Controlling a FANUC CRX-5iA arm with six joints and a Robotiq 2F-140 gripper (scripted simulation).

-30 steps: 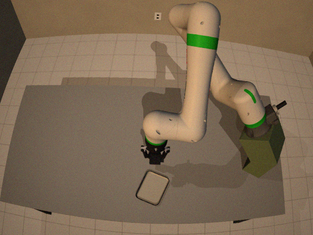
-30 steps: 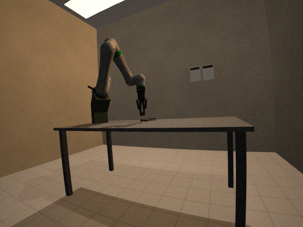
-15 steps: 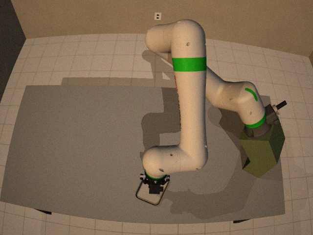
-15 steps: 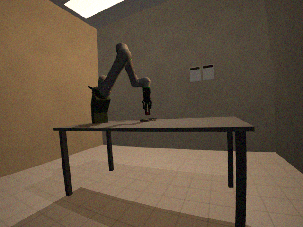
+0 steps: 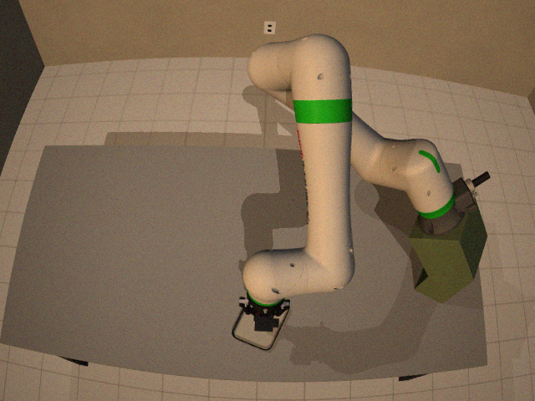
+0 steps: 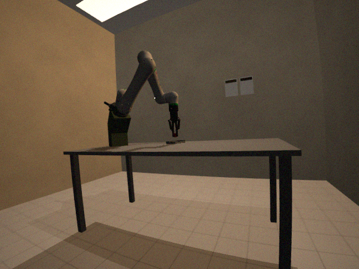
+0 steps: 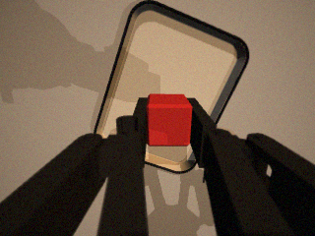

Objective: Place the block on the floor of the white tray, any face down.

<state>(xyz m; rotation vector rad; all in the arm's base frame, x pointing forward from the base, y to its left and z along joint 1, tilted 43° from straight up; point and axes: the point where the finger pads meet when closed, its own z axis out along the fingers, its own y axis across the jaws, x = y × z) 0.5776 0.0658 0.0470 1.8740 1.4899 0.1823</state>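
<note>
Right now my hand is 8 cm above the white tray. Also, from my hand: red block (2 cm below).
</note>
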